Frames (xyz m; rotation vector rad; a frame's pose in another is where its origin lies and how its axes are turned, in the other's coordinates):
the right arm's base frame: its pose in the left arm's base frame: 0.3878 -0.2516 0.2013 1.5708 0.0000 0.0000
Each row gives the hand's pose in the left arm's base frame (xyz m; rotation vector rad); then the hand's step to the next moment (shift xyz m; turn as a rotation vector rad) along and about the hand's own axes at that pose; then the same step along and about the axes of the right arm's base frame.
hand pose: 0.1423 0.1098 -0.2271 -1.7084 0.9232 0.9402
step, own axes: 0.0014 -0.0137 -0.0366 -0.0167 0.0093 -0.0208
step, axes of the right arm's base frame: 0.0194 0.0133 0.0313 -0.0116 0.0168 0.0195
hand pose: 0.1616 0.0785 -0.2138 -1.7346 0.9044 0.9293
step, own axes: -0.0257 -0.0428 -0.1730 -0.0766 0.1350 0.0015
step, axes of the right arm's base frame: 0.0592 0.0863 0.1465 -0.1525 0.0154 0.0248
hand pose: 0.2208 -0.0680 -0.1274 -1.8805 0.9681 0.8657
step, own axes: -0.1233 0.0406 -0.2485 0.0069 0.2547 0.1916
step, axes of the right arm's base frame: -0.0437 0.1924 0.1991 -0.2542 -0.1765 -0.0767
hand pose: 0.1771 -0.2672 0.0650 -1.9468 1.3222 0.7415
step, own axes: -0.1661 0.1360 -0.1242 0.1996 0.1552 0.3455
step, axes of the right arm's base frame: -0.1715 0.1748 0.0396 -0.1109 -0.3973 -0.1145
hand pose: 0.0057 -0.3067 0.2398 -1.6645 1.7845 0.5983
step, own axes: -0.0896 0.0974 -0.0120 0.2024 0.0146 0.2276
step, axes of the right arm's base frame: -0.0968 0.0633 -0.0654 0.0127 -0.3042 -0.0160
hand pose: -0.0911 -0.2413 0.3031 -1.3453 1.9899 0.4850
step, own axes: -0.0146 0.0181 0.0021 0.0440 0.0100 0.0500
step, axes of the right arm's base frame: -0.0124 0.0077 -0.0182 -0.0033 -0.0670 -0.0065
